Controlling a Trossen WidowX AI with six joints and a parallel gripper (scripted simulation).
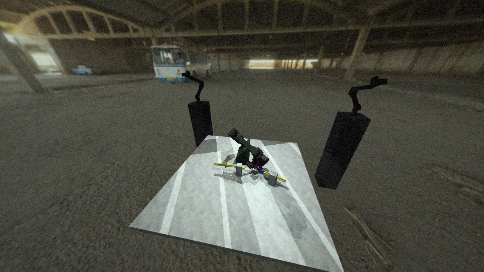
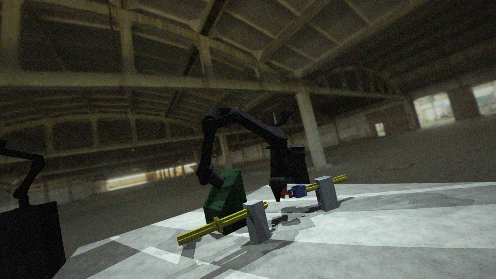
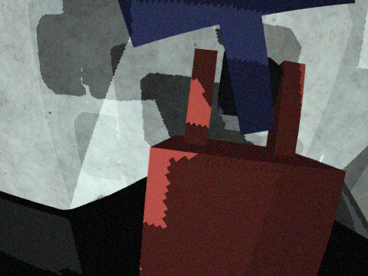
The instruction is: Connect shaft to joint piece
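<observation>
The red joint piece is 30 mm above my gripper tip, 20 mm to the left of it and 10 mm ahead of it.
</observation>
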